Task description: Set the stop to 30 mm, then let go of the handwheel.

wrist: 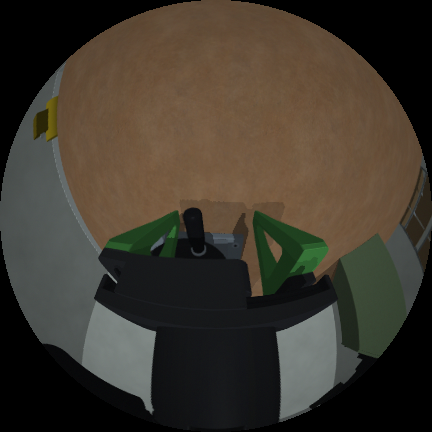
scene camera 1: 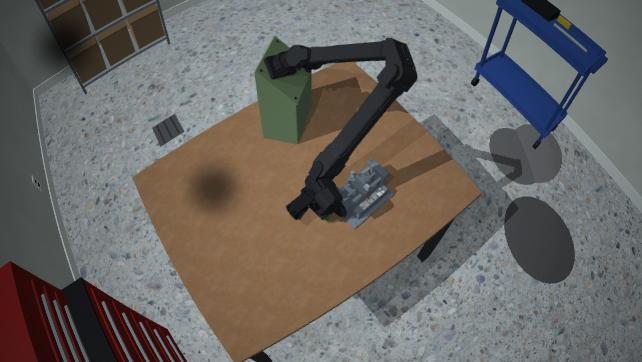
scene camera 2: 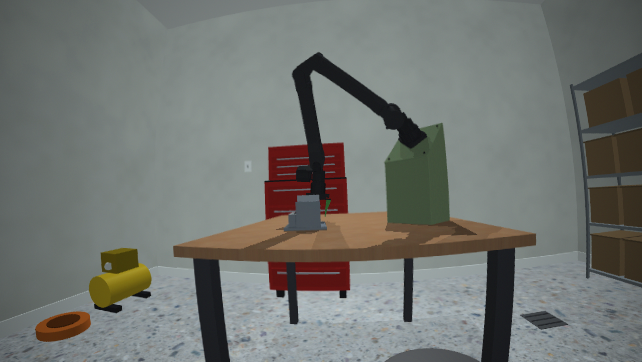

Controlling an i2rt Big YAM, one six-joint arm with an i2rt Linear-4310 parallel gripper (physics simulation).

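Places are measured from the arm's base along level axes (x right, y back, z down), in metres.
Where they show: gripper, fingertip midpoint: (wrist: 215, 215) (scene camera 1: 320, 212); arm's base, link origin: (scene camera 1: 279, 66) (scene camera 2: 413, 138).
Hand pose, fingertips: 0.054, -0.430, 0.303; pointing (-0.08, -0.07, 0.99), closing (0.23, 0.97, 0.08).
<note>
Each offset is from my fingertips to the top centre of the thing, as dx, dy, dz. "spot": to the spot under its first point.
The grey stop fixture (scene camera 1: 382, 172) (scene camera 2: 307, 215) (wrist: 234, 248) stands on the table, with a white scale {spot: -0.175, -0.046, -0.027} (scene camera 1: 372, 198) along one side; its reading is too small to make out. In the wrist view the black handwheel {spot: -0.032, +0.009, -0.016} (wrist: 215, 251) is partly hidden behind the gripper's body, and its black crank handle {-0.014, -0.015, -0.023} (wrist: 193, 225) sticks up. My gripper (wrist: 215, 215) is open at the handwheel end. The handle stands between the two green fingers, nearer the left one in the wrist view, with a gap to the right one. In scene camera 1 the arm hides most of the handwheel.
The green arm pedestal (scene camera 1: 280, 112) (scene camera 2: 407, 192) (wrist: 377, 295) stands on the wooden table (scene camera 1: 225, 280) (scene camera 2: 350, 252) (wrist: 225, 100). A red tool cabinet (scene camera 2: 306, 275), a blue cart (scene camera 1: 520, 95) and a yellow compressor (scene camera 2: 120, 285) stand on the floor around the table.
</note>
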